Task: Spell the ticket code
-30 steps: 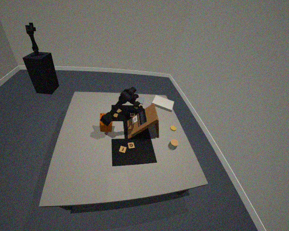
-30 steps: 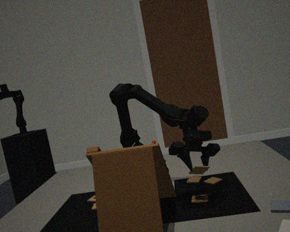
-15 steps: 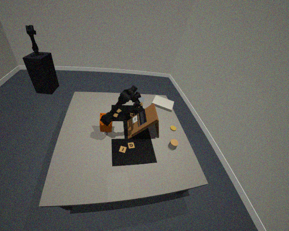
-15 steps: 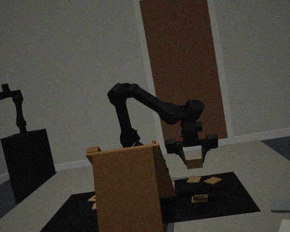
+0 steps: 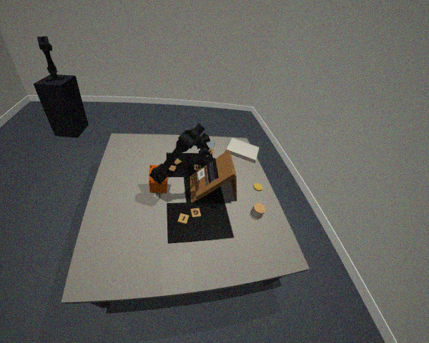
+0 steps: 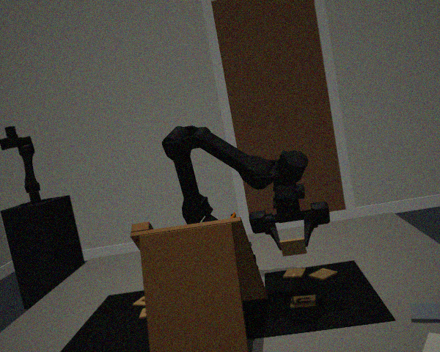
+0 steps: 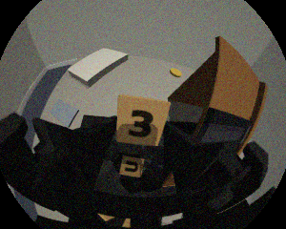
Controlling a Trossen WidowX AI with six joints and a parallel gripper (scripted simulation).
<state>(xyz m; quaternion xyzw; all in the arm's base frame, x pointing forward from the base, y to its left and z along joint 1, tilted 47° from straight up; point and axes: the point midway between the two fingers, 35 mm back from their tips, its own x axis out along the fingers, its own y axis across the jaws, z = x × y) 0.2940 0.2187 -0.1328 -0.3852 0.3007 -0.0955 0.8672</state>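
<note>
Right now my gripper tip is 5 cm past the white ticket, 15 cm to the left of it and 8 cm above it. From my gripper tip the other things lie so: yellow disc: 40 cm ahead, 16 cm to the right, 16 cm below; black mat: 12 cm behind, 22 cm to the right, 16 cm below; grey-blue card: 4 cm ahead, 30 cm to the left, 16 cm below.
</note>
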